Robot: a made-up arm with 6 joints.
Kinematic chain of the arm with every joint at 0, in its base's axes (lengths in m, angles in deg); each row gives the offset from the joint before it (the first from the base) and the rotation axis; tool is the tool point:
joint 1: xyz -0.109 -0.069 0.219 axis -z
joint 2: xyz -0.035 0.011 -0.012 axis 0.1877 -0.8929 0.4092
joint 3: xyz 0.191 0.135 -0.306 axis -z
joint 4: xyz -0.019 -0.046 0 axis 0.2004 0.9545 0.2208
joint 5: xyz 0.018 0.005 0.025 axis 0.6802 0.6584 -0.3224
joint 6: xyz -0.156 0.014 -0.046 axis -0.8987 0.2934 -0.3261
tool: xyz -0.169 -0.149 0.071
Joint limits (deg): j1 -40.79..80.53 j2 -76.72..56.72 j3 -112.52..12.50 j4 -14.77..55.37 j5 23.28..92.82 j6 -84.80..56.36
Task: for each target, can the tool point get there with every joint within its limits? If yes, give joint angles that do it. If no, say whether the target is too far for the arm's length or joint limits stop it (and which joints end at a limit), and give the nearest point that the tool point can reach.
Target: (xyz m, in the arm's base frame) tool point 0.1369 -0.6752 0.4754
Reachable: no: joint limits stop it (at a limit: joint 1, joint 2, joint 3, joint 5) | nearest point 0.1039 -0.5445 0.3641 | short by 0.175 m
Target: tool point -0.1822 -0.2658 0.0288
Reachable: yes | joints 2.48 -20.85 -44.48 2.21 35.04 -7.03
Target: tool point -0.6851 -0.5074 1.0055
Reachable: no: too far | nearest point -0.4235 -0.2739 0.2251 | short by 0.856 m
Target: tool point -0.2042 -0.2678 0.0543
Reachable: yes | joints -13.90 -30.45 -31.82 18.65 29.72 -25.22
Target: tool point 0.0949 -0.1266 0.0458
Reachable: yes | joints -16.44 -46.12 -38.49 24.42 73.53 37.39
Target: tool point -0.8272 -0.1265 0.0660
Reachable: no: joint limits stop it (at a limit: joint 2, joint 4, joint 5) | nearest point -0.6458 -0.1120 0.0261 | short by 0.186 m
